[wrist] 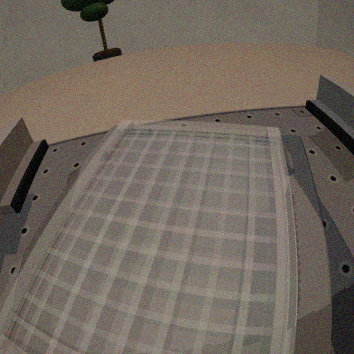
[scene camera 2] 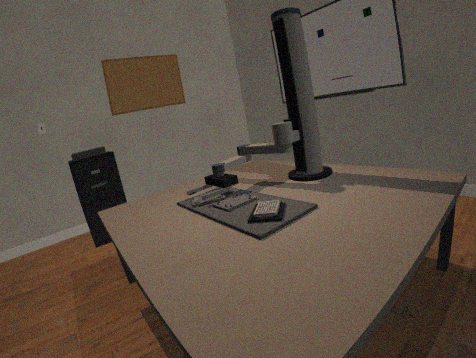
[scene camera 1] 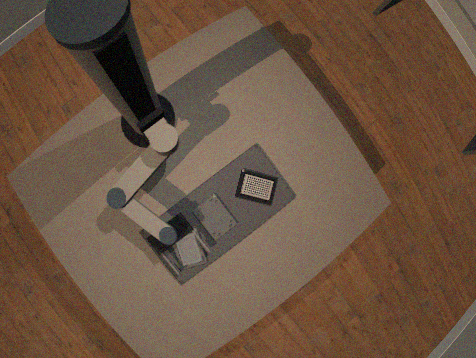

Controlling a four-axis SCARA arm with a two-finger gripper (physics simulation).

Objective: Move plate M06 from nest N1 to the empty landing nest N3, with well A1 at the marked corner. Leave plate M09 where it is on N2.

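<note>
Grey nest with pegs [scene camera 1: 212, 214], my gripper [scene camera 1: 194, 262], holding nothing. My gripper again [wrist: 179, 99].
</note>
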